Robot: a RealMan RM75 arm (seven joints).
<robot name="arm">
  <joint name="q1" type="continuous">
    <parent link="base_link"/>
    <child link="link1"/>
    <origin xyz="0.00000 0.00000 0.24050"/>
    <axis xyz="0 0 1"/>
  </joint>
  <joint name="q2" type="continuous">
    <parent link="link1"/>
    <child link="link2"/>
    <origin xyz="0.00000 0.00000 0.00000" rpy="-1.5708 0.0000 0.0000"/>
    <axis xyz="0 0 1"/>
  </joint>
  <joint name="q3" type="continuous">
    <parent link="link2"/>
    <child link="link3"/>
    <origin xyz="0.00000 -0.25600 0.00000" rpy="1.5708 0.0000 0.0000"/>
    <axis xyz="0 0 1"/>
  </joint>
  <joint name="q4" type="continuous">
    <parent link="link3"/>
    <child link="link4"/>
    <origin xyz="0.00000 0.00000 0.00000" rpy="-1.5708 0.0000 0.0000"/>
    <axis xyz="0 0 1"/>
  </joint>
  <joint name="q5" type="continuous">
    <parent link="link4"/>
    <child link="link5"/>
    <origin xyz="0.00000 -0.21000 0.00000" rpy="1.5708 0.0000 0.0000"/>
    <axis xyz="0 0 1"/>
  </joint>
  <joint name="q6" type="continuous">
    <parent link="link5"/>
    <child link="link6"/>
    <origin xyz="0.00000 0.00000 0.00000" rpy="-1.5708 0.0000 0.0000"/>
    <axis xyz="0 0 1"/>
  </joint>
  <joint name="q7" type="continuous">
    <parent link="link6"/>
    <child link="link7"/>
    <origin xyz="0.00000 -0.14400 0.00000" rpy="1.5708 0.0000 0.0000"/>
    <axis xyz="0 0 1"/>
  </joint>
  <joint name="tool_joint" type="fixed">
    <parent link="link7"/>
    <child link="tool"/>
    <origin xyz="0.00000 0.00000 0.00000"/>
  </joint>
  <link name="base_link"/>
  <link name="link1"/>
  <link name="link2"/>
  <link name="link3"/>
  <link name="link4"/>
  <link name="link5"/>
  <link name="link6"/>
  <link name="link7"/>
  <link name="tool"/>
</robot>
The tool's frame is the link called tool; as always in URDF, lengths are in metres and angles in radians. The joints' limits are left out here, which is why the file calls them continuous.
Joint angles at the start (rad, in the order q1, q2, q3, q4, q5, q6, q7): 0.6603, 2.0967, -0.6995, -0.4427, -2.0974, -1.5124, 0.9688
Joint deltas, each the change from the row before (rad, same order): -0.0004, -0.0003, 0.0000, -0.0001, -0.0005, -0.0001, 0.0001; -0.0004, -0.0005, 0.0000, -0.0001, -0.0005, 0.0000, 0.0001; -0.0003, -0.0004, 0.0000, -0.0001, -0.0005, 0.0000, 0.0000; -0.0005, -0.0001, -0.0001, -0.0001, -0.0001, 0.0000, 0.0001; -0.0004, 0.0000, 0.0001, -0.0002, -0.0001, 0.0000, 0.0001; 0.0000, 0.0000, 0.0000, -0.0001, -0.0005, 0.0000, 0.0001; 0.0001, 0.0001, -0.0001, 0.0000, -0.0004, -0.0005, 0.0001; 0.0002, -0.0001, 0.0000, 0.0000, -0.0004, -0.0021, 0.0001; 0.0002, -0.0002, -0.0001, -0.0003, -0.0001, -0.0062, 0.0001; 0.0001, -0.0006, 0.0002, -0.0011, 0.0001, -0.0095, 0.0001; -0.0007, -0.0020, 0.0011, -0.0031, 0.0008, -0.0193, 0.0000; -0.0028, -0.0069, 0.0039, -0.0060, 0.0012, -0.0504, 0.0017; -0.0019, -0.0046, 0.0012, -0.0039, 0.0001, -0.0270, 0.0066; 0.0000, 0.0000, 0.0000, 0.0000, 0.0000, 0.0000, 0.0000; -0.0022, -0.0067, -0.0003, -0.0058, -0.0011, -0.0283, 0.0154
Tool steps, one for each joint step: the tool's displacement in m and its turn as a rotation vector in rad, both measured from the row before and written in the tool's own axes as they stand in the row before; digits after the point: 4 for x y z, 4 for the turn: 0.0002, 0.0000, -0.0002, 0.0000, 0.0006, 0.0002; 0.0002, 0.0000, -0.0003, 0.0002, 0.0008, 0.0002; 0.0002, 0.0000, -0.0002, 0.0001, 0.0008, 0.0000; 0.0002, 0.0001, -0.0001, 0.0002, 0.0003, 0.0004; 0.0001, 0.0000, -0.0001, 0.0003, 0.0001, 0.0003; 0.0000, 0.0000, 0.0000, -0.0002, 0.0004, 0.0000; 0.0000, 0.0001, 0.0001, -0.0008, 0.0000, 0.0000; -0.0002, 0.0002, 0.0000, -0.0020, -0.0008, -0.0001; -0.0006, 0.0006, -0.0001, -0.0051, -0.0032, -0.0004; -0.0009, 0.0007, -0.0004, -0.0068, -0.0049, -0.0011; -0.0018, 0.0012, -0.0014, -0.0118, -0.0098, -0.0025; -0.0039, 0.0035, -0.0044, -0.0301, -0.0244, -0.0027; -0.0020, 0.0018, -0.0028, -0.0163, -0.0111, 0.0035; 0.0000, 0.0000, 0.0000, 0.0000, 0.0000, 0.0000; -0.0020, 0.0016, -0.0038, -0.0174, -0.0075, 0.0100
